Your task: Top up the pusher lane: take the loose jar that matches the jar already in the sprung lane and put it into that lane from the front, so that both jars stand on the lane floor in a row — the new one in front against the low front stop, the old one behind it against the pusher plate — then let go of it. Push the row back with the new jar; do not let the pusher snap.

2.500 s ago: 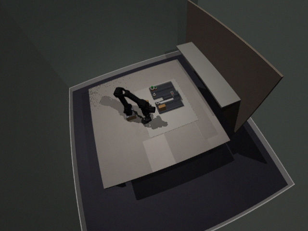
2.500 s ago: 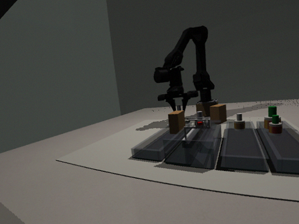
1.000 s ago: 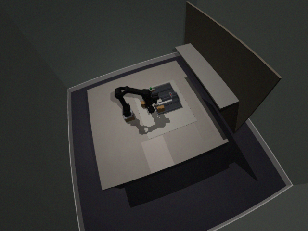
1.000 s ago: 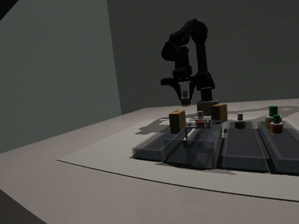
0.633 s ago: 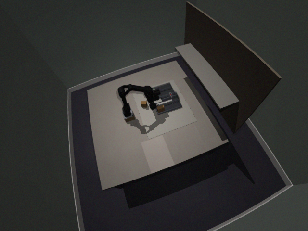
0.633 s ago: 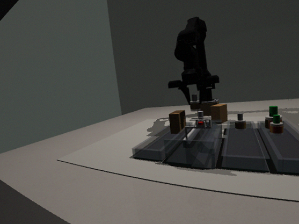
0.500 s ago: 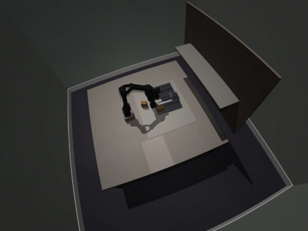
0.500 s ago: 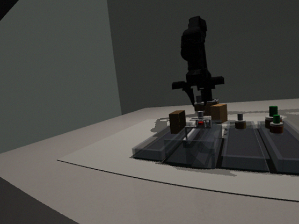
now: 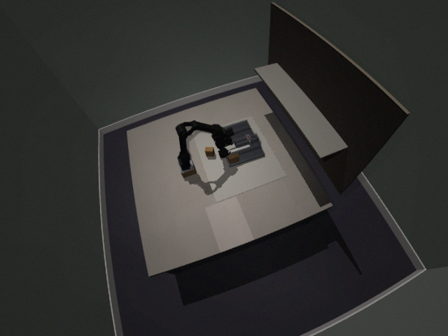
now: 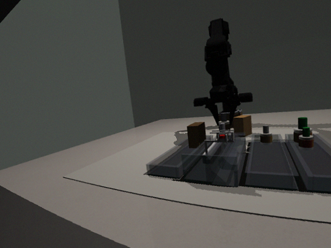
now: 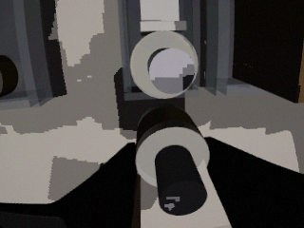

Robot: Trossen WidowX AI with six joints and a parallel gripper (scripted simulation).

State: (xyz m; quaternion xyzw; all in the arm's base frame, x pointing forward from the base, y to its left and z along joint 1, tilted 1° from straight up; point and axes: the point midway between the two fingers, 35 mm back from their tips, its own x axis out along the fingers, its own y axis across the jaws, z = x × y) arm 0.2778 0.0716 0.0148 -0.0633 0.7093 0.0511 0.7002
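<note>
Right now the sprung lane is 180 mm ahead of my gripper tip, 60 mm to the left of it and 40 mm below it.
</note>
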